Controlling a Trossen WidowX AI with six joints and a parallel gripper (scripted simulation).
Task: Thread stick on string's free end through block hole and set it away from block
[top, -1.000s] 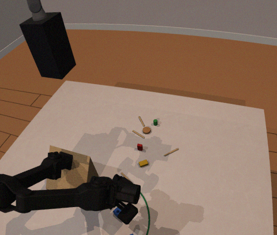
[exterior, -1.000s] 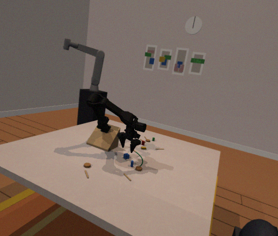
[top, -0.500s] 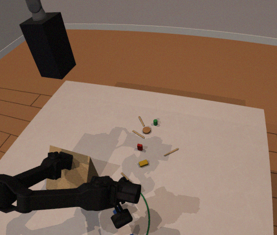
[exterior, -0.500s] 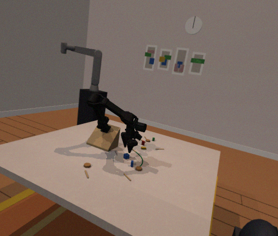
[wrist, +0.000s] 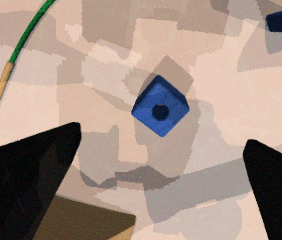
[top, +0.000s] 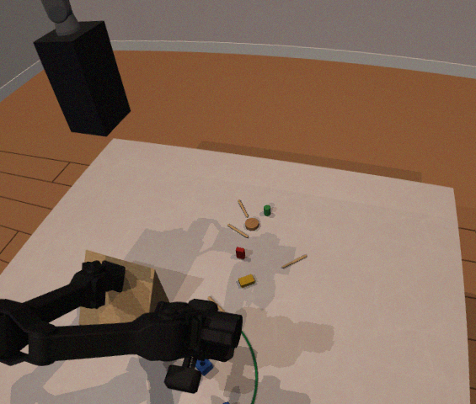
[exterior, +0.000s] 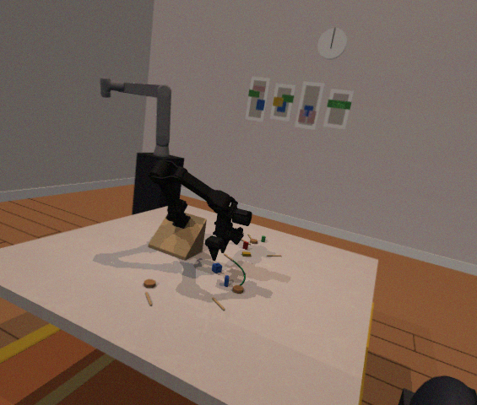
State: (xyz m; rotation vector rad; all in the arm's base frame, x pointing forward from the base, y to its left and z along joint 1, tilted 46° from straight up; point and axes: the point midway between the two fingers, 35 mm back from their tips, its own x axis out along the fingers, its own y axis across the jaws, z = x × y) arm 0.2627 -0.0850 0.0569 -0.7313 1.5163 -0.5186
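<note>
The blue cube is 5 cm below my gripper tip. Also, from my gripper tip: thin wooden stick 15 cm to the left, 6 cm below, 1 cm behind; then yellow block 25 cm to the left, 6 cm below, 2 cm ahead; then round wooden button 14 cm ahead, 8 cm to the right, 6 cm below.
</note>
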